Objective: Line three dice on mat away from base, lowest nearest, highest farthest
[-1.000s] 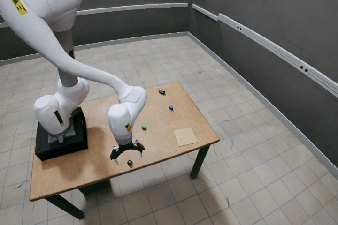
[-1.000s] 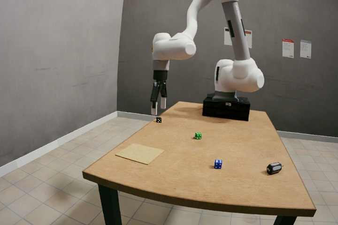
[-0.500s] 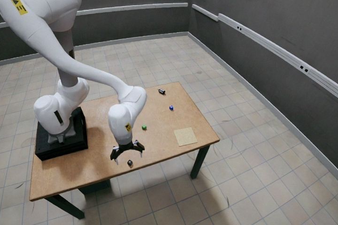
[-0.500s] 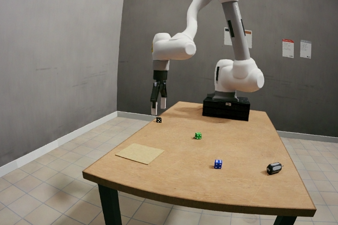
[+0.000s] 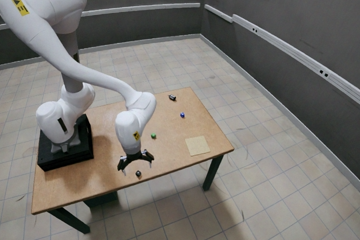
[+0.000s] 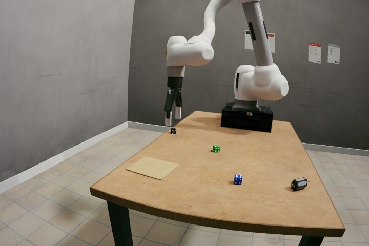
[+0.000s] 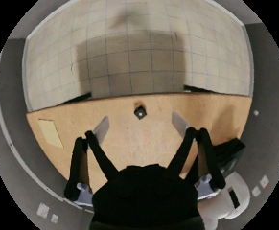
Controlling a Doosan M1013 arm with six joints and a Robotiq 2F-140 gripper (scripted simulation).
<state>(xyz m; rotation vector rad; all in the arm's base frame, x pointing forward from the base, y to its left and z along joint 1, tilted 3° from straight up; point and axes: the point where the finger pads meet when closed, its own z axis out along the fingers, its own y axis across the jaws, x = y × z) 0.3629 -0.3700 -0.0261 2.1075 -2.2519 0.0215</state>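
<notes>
The black die is 6 cm below my hand. The rest, counted from my hand: tan mat: 43 cm ahead, 7 cm below, 5 cm to the left; then green die: 24 cm to the left, 18 cm ahead, 6 cm below; then blue die: 46 cm ahead, 34 cm to the left, 6 cm below.
</notes>
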